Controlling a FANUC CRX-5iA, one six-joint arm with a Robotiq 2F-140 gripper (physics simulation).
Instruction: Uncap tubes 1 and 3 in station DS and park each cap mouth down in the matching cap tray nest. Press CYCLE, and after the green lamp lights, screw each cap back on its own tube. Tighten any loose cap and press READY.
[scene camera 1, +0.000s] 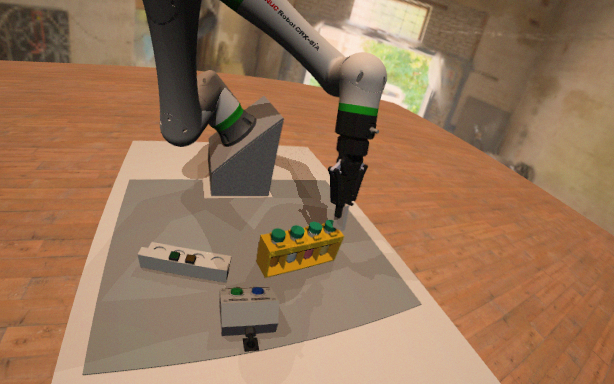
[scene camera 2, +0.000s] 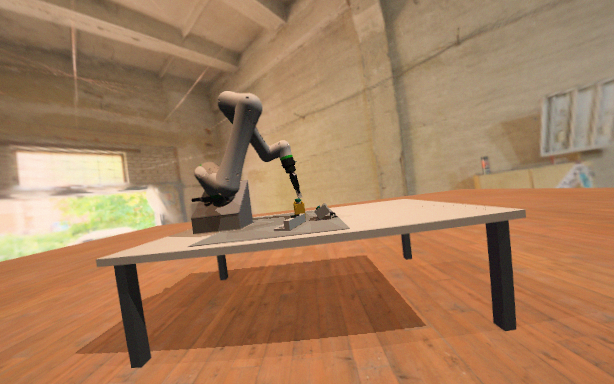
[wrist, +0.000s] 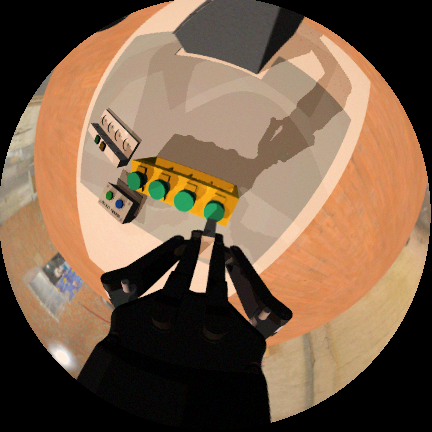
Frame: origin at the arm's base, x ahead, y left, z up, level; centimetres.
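Seen in the pictures: gripper, between the fingertips: (scene camera 1: 338, 228) (scene camera 2: 300, 197) (wrist: 210, 227); arm's base, origin of its link: (scene camera 1: 239, 131) (scene camera 2: 223, 197).
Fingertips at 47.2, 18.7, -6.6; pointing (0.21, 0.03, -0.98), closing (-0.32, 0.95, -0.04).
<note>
Pixels of each thing's middle, then the offset from my fingertips to it, as dx, dy, dz. "*": a spot on its surface instead. Level surfaces: height alone.
- end cap, middle of its body: (wrist: 213, 210) (scene camera 1: 331, 225) -2.4, -0.8, -1.0
- pale cap tray, middle of its body: (scene camera 1: 186, 255) (wrist: 108, 134) (scene camera 2: 290, 220) -4.0, -38.0, -9.8
- grey box, middle of its body: (scene camera 1: 247, 306) (wrist: 117, 202) (scene camera 2: 322, 211) +13.6, -26.1, -8.2
- green button, middle of its body: (scene camera 1: 236, 292) (wrist: 109, 195) +11.1, -28.1, -6.0
- blue button, middle of its body: (scene camera 1: 257, 291) (wrist: 119, 203) +11.6, -23.7, -6.0
- amber-brown square, a spot on its surface: (scene camera 1: 190, 258) (wrist: 100, 146) * -0.5, -37.0, -7.1
- grey mat, height of its surface: dz -12.4
- small black part, a spot on its surface: (scene camera 1: 250, 343) * +20.5, -27.0, -11.5
My gripper (scene camera 1: 339, 216) (scene camera 2: 299, 196) (wrist: 210, 227) is shut and empty, its tips close to the end cap (scene camera 1: 329, 225) (wrist: 214, 211) of the yellow rack (scene camera 1: 262, 256) (wrist: 230, 200). Whether they touch it, I cannot tell. The other green caps (scene camera 1: 278, 235) (scene camera 1: 297, 231) (scene camera 1: 315, 228) also sit on their tubes in the rack. The pale cap tray (scene camera 1: 185, 268) (scene camera 2: 295, 221) has empty round nests. Its green lamp (scene camera 1: 174, 255) (wrist: 97, 139) looks dark. The grey box (scene camera 1: 249, 315) carries a green button (scene camera 1: 236, 291) (wrist: 109, 195) and a blue button (scene camera 1: 257, 290) (wrist: 119, 203); their labels are unreadable.
An amber-brown square (scene camera 1: 190, 258) (wrist: 102, 146) is beside the green lamp on the tray's front. The robot's grey pedestal (scene camera 1: 242, 172) (wrist: 230, 35) stands at the back of the grey mat (scene camera 1: 150, 330). A small black part (scene camera 1: 250, 343) lies in front of the button box.
</note>
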